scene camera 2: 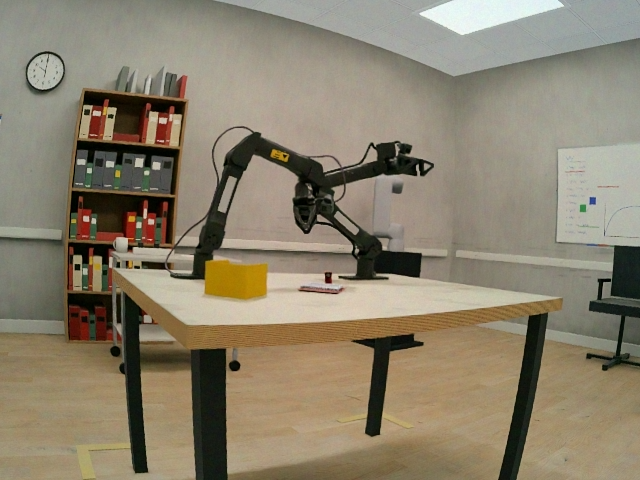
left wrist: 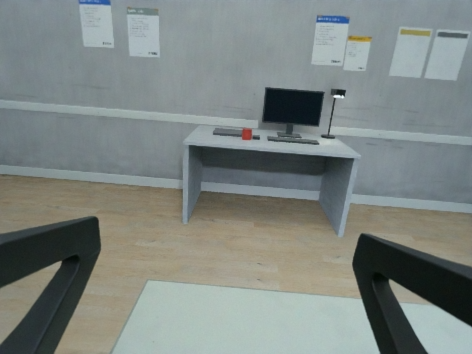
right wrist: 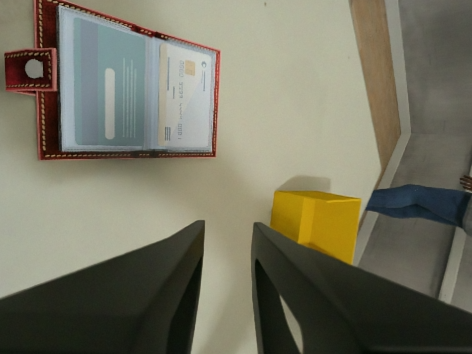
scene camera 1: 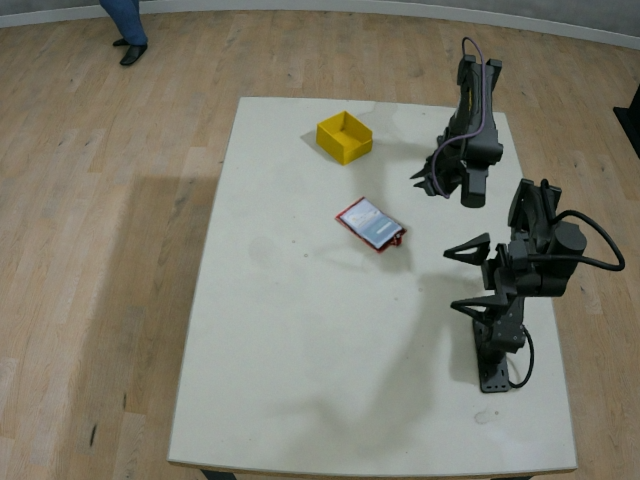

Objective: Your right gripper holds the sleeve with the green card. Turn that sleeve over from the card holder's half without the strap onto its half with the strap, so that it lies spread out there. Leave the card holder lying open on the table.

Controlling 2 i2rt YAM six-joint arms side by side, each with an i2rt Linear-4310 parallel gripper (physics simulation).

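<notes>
The red card holder (scene camera 1: pixel 378 251) (scene camera 2: pixel 321 290) (right wrist: pixel 47 125) lies open on the table. The sleeve with the green card (scene camera 1: pixel 383 231) (right wrist: pixel 134 100) lies flat, spread out on the half with the strap (scene camera 1: pixel 397 239) (scene camera 2: pixel 328 277) (right wrist: pixel 14 75). The strap stands up at the outer edge. A sleeve with a white card (scene camera 1: pixel 357 211) (right wrist: pixel 197 112) lies on the other half. My right gripper (scene camera 1: pixel 412 181) (scene camera 2: pixel 306 231) (right wrist: pixel 228 236) is shut to a narrow gap with nothing in it, above the table and clear of the holder. My left gripper (scene camera 1: pixel 448 279) (scene camera 2: pixel 428 167) (left wrist: pixel 229 240) is open, empty and raised.
A yellow open box (scene camera 1: pixel 344 139) (scene camera 2: pixel 236 280) (right wrist: pixel 315 220) stands on the table (scene camera 1: pixel 289 361) (scene camera 2: pixel 361 310), beyond the holder in scene camera 1. A person's legs (scene camera 1: pixel 126 23) (right wrist: pixel 417 202) show past the table edge. A desk (left wrist: pixel 272 145) stands by the wall.
</notes>
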